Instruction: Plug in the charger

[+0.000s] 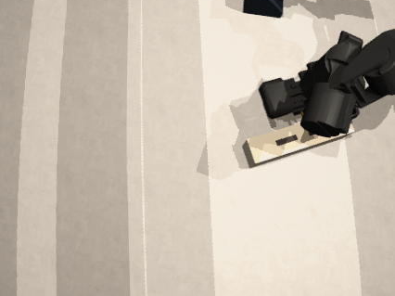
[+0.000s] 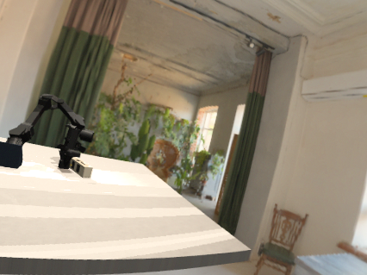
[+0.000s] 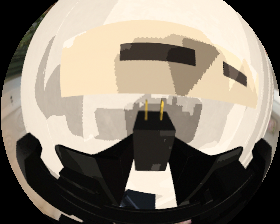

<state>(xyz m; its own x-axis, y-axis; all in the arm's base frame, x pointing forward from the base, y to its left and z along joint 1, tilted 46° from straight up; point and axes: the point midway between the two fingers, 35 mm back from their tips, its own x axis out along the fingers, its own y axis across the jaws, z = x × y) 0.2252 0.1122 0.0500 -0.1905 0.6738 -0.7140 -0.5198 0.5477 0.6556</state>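
Right now the black two-prong charger is 10 mm ahead of my gripper tip, 10 mm to the left of it and 10 mm above it.
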